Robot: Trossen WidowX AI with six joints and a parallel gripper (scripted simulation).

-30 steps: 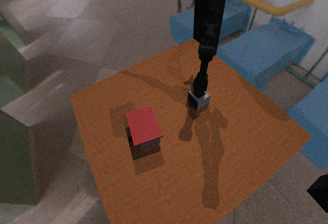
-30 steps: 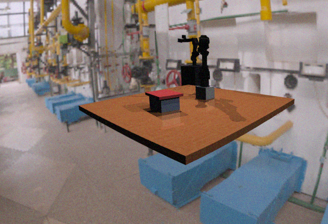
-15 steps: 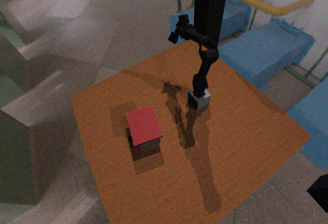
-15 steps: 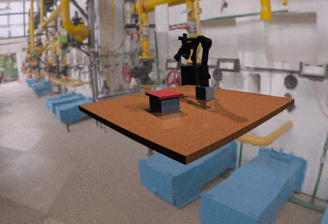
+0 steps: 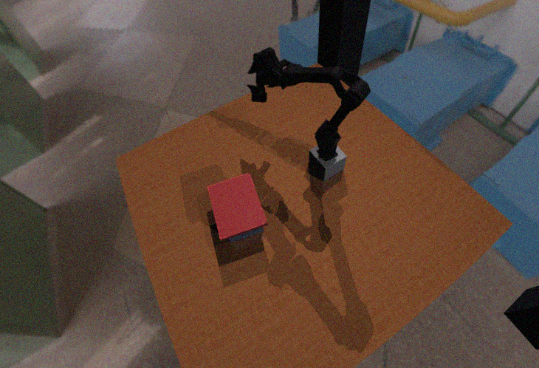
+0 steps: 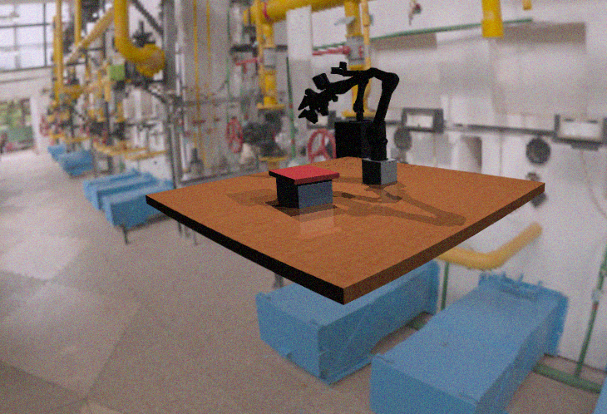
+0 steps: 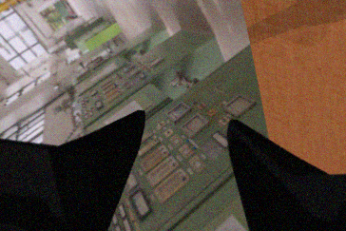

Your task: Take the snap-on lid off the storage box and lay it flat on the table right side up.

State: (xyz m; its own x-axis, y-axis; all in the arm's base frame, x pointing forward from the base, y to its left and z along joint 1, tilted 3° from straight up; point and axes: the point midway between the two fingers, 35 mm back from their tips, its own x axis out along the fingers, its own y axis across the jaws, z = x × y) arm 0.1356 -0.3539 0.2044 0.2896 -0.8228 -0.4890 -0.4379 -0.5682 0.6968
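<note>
My gripper tip is now 280 mm short of the red lid, 380 mm to the right of it and 200 mm above it. Round my gripper tip: storage box (280 mm ahead, 380 mm to the left, 250 mm below).
</note>
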